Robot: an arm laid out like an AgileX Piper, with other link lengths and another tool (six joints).
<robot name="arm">
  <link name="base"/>
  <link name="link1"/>
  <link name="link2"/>
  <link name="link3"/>
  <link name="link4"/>
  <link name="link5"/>
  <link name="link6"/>
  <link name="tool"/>
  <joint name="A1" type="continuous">
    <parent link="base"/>
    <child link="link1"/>
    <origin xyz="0 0 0.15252" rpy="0 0 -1.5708"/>
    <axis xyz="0 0 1"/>
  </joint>
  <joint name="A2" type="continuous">
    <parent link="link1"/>
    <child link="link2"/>
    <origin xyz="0 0 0" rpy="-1.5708 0 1.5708"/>
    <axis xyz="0 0 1"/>
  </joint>
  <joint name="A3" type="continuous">
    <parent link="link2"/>
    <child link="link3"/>
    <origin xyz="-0.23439 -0.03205 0"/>
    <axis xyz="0 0 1"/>
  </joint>
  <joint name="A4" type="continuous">
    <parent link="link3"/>
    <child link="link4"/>
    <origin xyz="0.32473 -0.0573 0" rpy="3.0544 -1.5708 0"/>
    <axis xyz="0 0 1"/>
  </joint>
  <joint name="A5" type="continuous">
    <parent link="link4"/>
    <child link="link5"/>
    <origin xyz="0 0 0" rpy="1.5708 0 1.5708"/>
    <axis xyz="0 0 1"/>
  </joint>
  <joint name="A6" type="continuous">
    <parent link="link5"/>
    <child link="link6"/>
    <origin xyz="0 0.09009 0" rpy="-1.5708 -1.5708 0"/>
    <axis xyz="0 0 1"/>
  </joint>
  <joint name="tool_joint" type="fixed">
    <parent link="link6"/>
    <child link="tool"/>
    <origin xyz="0.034 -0.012 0.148" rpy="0 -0.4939 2.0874"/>
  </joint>
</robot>
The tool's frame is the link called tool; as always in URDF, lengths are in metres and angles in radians. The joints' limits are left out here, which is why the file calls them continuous.
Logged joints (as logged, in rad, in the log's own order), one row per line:
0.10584 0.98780 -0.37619 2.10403 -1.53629 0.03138
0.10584 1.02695 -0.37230 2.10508 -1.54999 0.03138
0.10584 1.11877 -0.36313 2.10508 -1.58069 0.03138
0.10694 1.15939 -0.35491 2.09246 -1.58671 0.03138
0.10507 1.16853 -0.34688 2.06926 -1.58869 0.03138
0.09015 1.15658 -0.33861 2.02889 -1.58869 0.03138
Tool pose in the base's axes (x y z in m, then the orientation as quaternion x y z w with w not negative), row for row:
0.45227 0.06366 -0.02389 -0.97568 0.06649 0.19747 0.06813
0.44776 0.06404 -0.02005 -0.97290 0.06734 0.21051 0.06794
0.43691 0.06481 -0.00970 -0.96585 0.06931 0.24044 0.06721
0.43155 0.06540 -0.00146 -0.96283 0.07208 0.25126 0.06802
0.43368 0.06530 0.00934 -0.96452 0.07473 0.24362 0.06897
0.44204 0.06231 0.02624 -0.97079 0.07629 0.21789 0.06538
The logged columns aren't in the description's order. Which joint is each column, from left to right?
Columns, left to right: A4, A5, A6, A2, A3, A1.
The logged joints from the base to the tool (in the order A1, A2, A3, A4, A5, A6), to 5 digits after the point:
0.03138 2.10403 -1.53629 0.10584 0.98780 -0.37619
0.03138 2.10508 -1.54999 0.10584 1.02695 -0.37230
0.03138 2.10508 -1.58069 0.10584 1.11877 -0.36313
0.03138 2.09246 -1.58671 0.10694 1.15939 -0.35491
0.03138 2.06926 -1.58869 0.10507 1.16853 -0.34688
0.03138 2.02889 -1.58869 0.09015 1.15658 -0.33861

